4 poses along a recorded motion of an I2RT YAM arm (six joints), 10 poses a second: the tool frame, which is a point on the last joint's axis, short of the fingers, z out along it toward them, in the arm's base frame.
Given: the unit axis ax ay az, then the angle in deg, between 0 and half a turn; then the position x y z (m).
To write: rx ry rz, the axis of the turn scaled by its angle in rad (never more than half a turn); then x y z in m. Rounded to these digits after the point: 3 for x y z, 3 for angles.
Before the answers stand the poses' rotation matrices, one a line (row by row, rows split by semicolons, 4 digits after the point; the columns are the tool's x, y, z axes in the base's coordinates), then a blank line. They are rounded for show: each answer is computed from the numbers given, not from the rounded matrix.
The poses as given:
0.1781 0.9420 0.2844 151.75 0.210 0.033 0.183
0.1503 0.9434 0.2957 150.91 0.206 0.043 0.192
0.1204 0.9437 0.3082 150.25 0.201 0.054 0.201
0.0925 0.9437 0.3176 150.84 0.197 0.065 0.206
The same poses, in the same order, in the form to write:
-0.8212 0.1810 0.5411; 0.4502 0.7882 0.4196; -0.3506 0.5882 -0.7288
-0.8315 0.1219 0.5419; 0.4095 0.7938 0.4496; -0.3754 0.5958 -0.7100
-0.8411 0.0593 0.5376; 0.3652 0.7955 0.4836; -0.3989 0.6031 -0.6908
-0.8572 0.0088 0.5149; 0.3183 0.7950 0.5164; -0.4048 0.6065 -0.6843

0.472 2.495 0.753 0.210 0.033 0.183
0.396 2.485 0.779 0.206 0.043 0.192
0.316 2.475 0.808 0.201 0.054 0.201
0.244 2.484 0.836 0.197 0.065 0.206

